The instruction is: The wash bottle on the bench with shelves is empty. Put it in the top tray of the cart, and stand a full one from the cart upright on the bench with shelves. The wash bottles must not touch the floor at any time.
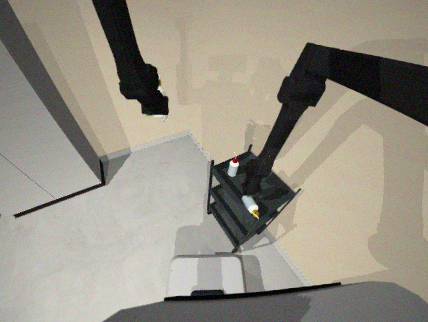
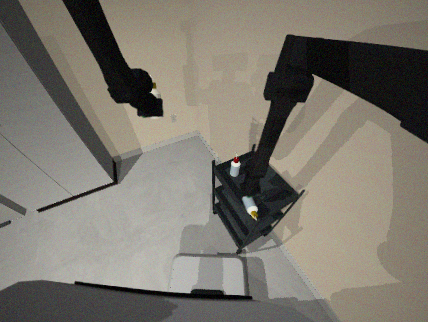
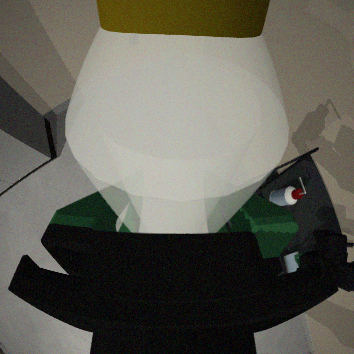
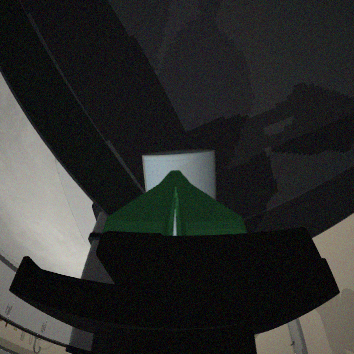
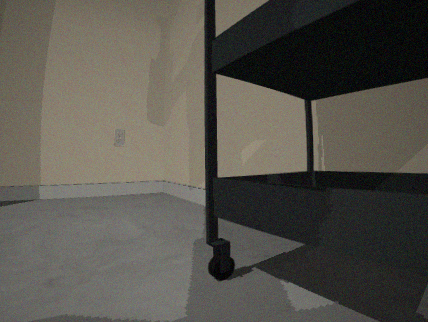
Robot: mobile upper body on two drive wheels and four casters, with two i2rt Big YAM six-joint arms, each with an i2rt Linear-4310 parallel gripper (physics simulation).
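Frame: origin at the left arm's base, x ahead, y up, z right, level; centimetres.
Seen in the pictures: left gripper, fingertip midpoint: (image 1: 161, 111) (image 2: 158, 112) (image 3: 173, 176); right gripper, fingertip midpoint: (image 1: 247, 196) (image 2: 247, 197) (image 3: 294, 256) (image 4: 174, 177).
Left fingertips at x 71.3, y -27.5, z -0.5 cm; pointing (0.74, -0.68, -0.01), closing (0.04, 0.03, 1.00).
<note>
A point is followed by its place in that frame.
My left gripper (image 1: 155, 110) @(x 71.2, y -27.5, z -0.5 cm) is raised high by the wall, left of the cart. It is shut on a translucent white wash bottle with a yellow cap (image 3: 175, 123). The black three-tier cart (image 1: 252, 197) stands by the wall. In its top tray a wash bottle with a red cap (image 1: 232, 167) @(x 72.3, y -65.8, z 37.6 cm) stands upright. A second wash bottle with a yellow cap (image 1: 250, 205) @(x 46.0, y -66.3, z 44.3 cm) lies on its side at the tray's near edge. My right gripper (image 1: 249, 190) @(x 53.2, y -69.1, z 44.7 cm) is down in the top tray, just behind the lying bottle's base (image 4: 179, 168) @(x 54.1, y -68.9, z 44.9 cm). Its green fingers (image 4: 175, 207) @(x 53.2, y -69.1, z 44.7 cm) are shut together with nothing between them.
A large grey cabinet (image 1: 34, 138) @(x 92.9, y -61.6, z -108.1 cm) stands at the left. My own grey base (image 1: 205, 273) @(x 20.0, y -115.0, z 21.5 cm) is close in front of the cart. The cart's caster (image 5: 221, 266) @(x 73.7, y -137.6, z 26.3 cm) rests on the floor, and a wall outlet (image 5: 119, 137) @(x 187.9, y -100.9, z -32.3 cm) sits on the beige wall.
</note>
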